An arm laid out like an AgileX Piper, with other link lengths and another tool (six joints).
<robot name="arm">
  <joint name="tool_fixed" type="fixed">
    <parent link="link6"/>
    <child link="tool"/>
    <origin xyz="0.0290 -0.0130 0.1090" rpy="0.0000 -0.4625 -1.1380"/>
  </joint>
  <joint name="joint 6" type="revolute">
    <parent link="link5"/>
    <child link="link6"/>
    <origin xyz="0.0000 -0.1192 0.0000" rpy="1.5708 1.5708 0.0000"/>
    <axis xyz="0 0 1"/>
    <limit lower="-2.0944" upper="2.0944"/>
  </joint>
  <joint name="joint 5" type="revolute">
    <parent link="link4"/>
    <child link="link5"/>
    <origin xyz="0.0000 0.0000 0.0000" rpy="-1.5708 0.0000 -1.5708"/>
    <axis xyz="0 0 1"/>
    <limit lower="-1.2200" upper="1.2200"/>
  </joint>
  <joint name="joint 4" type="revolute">
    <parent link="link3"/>
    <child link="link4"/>
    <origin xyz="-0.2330 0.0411 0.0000" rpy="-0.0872 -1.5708 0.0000"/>
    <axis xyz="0 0 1"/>
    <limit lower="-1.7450" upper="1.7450"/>
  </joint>
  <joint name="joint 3" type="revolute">
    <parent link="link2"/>
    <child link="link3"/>
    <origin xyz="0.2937 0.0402 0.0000"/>
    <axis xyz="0 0 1"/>
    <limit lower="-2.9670" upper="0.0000"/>
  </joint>
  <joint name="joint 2" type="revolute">
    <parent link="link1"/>
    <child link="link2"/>
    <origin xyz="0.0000 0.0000 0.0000" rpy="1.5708 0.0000 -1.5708"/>
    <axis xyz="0 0 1"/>
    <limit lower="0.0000" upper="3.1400"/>
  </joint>
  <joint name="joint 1" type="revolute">
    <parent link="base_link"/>
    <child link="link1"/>
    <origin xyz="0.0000 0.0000 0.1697" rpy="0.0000 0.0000 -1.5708"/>
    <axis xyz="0 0 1"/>
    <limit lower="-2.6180" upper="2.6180"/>
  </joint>
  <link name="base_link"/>
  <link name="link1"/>
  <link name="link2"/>
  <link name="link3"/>
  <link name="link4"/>
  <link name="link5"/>
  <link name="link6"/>
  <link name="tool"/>
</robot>
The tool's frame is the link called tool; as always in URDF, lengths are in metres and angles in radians.
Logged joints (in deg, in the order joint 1, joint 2, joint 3, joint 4, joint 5, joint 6), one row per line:
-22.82 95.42 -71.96 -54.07 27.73 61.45
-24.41 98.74 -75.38 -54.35 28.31 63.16
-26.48 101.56 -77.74 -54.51 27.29 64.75
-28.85 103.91 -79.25 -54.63 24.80 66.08
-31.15 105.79 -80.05 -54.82 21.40 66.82
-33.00 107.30 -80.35 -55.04 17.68 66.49
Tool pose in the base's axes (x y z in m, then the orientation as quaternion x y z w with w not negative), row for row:
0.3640 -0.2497 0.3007 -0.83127 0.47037 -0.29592 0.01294
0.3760 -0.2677 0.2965 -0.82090 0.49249 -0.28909 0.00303
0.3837 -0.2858 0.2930 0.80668 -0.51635 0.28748 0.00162
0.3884 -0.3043 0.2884 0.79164 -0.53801 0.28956 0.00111
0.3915 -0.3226 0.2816 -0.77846 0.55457 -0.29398 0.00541
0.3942 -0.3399 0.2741 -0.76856 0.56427 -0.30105 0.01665
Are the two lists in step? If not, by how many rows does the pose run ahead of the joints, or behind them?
The pose runs 2 rows behind the joints: the pose in row i belongs to the joints in row i - 2.
